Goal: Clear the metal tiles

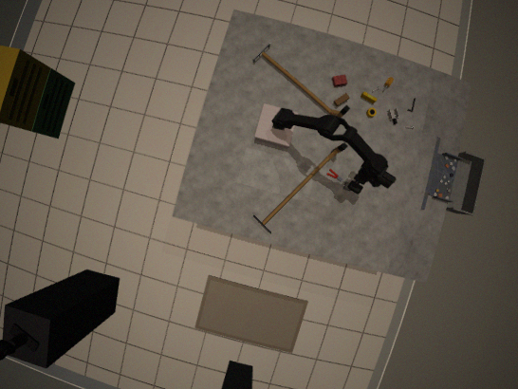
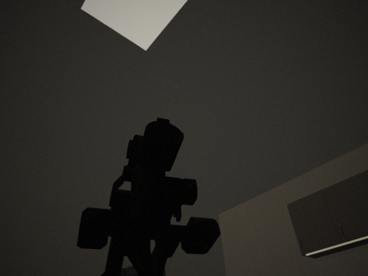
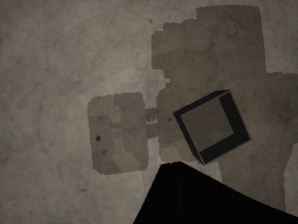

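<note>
My gripper tip is 10 mm past the small box, 40 mm to the left of it and 80 mm above it. From my gripper tip the other things lie so: yellow ring (50 mm ahead, 410 mm to the left, 80 mm below); brown block (140 mm behind, 440 mm to the left, 80 mm below); long scraper (280 mm behind, 100 mm to the right, 30 mm below).
</note>
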